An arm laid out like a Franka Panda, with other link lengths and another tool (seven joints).
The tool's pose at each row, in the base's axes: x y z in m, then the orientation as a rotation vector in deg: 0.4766 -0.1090 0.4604 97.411 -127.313 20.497; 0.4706 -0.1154 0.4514 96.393 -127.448 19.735; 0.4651 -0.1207 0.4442 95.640 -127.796 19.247; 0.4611 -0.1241 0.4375 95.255 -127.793 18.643; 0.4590 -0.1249 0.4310 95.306 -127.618 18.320; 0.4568 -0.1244 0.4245 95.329 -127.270 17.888; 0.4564 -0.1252 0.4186 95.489 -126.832 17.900; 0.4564 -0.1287 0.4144 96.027 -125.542 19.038; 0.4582 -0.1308 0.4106 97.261 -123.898 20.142; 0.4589 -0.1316 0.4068 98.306 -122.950 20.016; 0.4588 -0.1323 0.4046 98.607 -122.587 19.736; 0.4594 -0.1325 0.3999 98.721 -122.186 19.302
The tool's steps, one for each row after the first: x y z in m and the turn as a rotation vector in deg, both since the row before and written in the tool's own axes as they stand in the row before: 0.0035 0.0042 0.0113 -0.863 0.176 0.459; 0.0032 0.0038 0.0093 -0.508 -0.016 0.476; 0.0013 0.0028 0.0079 -0.537 -0.005 0.108; -0.0014 0.0017 0.0065 -0.235 -0.014 -0.154; -0.0025 0.0021 0.0061 -0.372 0.080 -0.240; -0.0016 0.0000 0.0058 -0.071 0.222 -0.293; 0.0014 -0.0011 0.0052 0.501 0.986 -0.749; -0.0002 -0.0024 0.0040 0.690 0.850 -1.271; -0.0011 -0.0010 0.0037 0.094 0.052 -1.002; -0.0003 -0.0001 0.0023 -0.149 -0.013 -0.371; -0.0020 -0.0008 0.0042 -0.342 0.051 -0.325
